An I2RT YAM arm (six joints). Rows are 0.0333 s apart.
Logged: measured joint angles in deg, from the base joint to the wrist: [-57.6 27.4 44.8 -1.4 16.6 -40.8]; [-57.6 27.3 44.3 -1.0 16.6 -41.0]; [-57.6 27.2 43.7 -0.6 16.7 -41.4]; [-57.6 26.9 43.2 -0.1 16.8 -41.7]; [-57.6 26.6 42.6 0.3 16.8 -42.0]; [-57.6 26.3 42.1 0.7 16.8 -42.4]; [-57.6 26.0 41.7 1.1 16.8 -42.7]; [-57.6 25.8 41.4 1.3 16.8 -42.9]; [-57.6 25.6 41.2 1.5 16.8 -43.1]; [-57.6 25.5 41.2 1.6 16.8 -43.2]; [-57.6 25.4 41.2 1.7 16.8 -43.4]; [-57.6 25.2 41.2 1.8 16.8 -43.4]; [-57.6 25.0 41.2 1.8 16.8 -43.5]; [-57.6 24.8 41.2 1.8 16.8 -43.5]
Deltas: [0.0 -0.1 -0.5 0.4 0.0 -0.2]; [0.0 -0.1 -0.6 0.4 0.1 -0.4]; [0.0 -0.3 -0.5 0.5 0.1 -0.3]; [0.0 -0.3 -0.6 0.4 0.0 -0.3]; [0.0 -0.3 -0.5 0.4 0.0 -0.4]; [0.0 -0.3 -0.4 0.4 0.0 -0.3]; [0.0 -0.2 -0.3 0.2 0.0 -0.2]; [0.0 -0.2 -0.2 0.2 0.0 -0.2]; [0.0 -0.1 0.0 0.1 0.0 -0.1]; [0.0 -0.1 0.0 0.1 0.0 -0.2]; [0.0 -0.2 0.0 0.1 0.0 0.0]; [0.0 -0.2 0.0 0.0 0.0 -0.1]; [0.0 -0.2 0.0 0.0 0.0 0.0]
